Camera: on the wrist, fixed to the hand. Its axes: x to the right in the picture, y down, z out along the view.
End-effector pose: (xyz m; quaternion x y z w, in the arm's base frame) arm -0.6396 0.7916 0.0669 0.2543 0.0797 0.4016 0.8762
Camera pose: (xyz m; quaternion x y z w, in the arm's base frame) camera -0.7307 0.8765 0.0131 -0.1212 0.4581 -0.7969 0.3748
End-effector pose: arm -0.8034 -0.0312 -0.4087 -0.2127 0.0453 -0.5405 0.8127
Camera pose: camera -0.7688 -0.0372 -0.5397 -0.1078 0.0548 0.8483 0.5156
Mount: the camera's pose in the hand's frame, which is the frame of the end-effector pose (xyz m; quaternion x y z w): -0.0008 0.0795 -0.1099 0.0460 0.2175 -0.9749 0.0141
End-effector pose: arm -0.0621 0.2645 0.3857 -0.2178 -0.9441 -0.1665 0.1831
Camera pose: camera 0.0061 0.2885 0.5005 0.9619 -0.1935 -0.1848 0.0556
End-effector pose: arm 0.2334 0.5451 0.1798 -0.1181 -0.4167 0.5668 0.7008
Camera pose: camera 0.2570 0.6043 0.0601 0.3135 0.0575 -0.6817 0.6585
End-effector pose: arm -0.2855 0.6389 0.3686 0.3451 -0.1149 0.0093 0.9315
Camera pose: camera -0.2711 0.7704 0.3385 0.1577 0.5378 -0.8276 0.0313
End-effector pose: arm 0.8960 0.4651 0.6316 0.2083 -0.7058 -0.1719 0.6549
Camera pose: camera 1.0000 0.5367 0.6810 -0.7585 -0.3276 0.5631 0.0144
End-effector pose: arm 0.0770 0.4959 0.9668 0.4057 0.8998 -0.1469 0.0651
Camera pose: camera 0.1373 0.5801 1.0544 0.8365 -0.4156 0.0187 0.3566
